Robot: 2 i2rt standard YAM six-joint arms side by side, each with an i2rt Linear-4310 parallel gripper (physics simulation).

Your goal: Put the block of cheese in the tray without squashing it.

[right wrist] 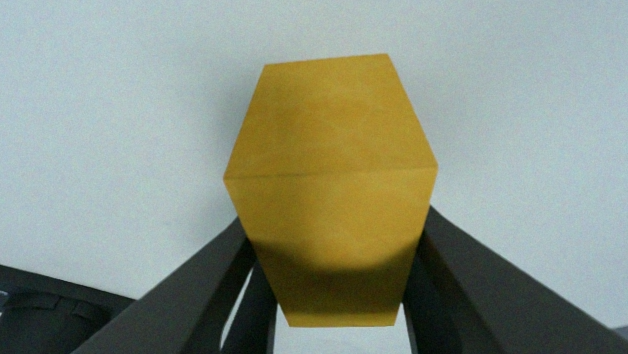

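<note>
The block of cheese [331,120], an orange-yellow block with smooth faces, fills the middle of the right wrist view. My right gripper [333,186] is shut on it, with one dark finger against each side. No denting of the block shows. A soft, faint shadow lies around the block on the pale surface; I cannot tell how high the block is above it. The tray and my left gripper do not show in this view.
A pale, plain surface [100,125] lies behind the block. A dark object [55,317] with raised parts is at the lower left, beyond the surface's edge. A small grey-blue patch shows at the lower right corner.
</note>
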